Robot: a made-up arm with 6 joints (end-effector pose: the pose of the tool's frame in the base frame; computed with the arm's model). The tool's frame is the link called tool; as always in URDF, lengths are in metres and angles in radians.
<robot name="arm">
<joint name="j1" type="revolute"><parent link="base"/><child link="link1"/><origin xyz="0 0 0.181" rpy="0 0 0"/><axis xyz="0 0 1"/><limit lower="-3.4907" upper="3.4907" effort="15" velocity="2.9"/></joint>
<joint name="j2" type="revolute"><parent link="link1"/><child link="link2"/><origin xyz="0 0 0" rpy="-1.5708 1.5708 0"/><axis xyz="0 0 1"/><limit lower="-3.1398" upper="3.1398" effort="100" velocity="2"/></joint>
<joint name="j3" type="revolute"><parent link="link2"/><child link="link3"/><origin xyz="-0.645 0 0" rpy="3.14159 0 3.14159"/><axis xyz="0 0 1"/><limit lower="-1.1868" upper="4.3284" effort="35" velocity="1.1"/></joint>
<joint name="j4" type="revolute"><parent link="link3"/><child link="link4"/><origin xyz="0 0 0" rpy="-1.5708 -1.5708 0"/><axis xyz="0 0 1"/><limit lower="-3.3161" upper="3.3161" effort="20" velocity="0.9"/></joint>
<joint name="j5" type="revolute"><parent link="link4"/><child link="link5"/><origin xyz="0 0 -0.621" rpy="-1.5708 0 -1.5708"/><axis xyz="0 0 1"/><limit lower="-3.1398" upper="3.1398" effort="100" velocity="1.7"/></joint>
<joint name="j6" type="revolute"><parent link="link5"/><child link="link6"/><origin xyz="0 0 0.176" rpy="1.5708 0 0"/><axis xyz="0 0 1"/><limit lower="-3.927" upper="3.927" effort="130" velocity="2.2"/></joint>
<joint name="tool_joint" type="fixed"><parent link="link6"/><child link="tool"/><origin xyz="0 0 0" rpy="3.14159 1.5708 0"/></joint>
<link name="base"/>
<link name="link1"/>
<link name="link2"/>
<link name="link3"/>
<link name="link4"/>
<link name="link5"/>
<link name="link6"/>
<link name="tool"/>
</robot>
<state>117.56 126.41 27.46 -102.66 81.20 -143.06</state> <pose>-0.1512 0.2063 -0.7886 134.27 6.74 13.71</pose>
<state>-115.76 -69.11 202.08 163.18 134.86 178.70</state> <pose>0.3859 0.4120 -0.2088 -179.18 -43.72 47.75</pose>
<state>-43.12 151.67 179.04 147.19 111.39 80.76</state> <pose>0.6951 -0.4482 -0.0166 171.29 59.61 42.81</pose>
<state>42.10 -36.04 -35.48 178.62 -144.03 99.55</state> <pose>0.0612 0.2924 0.7129 -101.24 -35.40 -136.91</pose>
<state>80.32 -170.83 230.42 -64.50 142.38 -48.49</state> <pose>0.1535 0.4494 -0.1657 -177.36 18.95 -64.05</pose>
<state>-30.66 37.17 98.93 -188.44 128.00 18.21</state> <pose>0.6572 -0.1872 1.2543 171.50 65.67 -14.35</pose>
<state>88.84 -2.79 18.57 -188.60 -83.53 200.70</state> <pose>-0.1631 0.5408 1.0759 130.95 -72.94 -60.72</pose>
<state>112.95 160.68 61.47 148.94 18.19 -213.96</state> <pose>-0.2182 0.1287 -1.0552 -135.37 63.51 -88.21</pose>
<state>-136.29 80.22 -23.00 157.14 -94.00 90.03</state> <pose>-0.2929 -0.5043 -0.3296 84.82 8.18 -159.34</pose>
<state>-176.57 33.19 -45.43 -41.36 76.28 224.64</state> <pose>-0.3689 0.1102 0.0890 142.88 5.09 143.30</pose>
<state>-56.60 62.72 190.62 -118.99 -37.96 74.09</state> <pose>0.2437 -0.2146 1.0612 -110.82 -26.04 86.61</pose>
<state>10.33 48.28 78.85 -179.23 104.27 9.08</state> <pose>0.9693 0.3556 0.9240 168.56 73.69 7.67</pose>
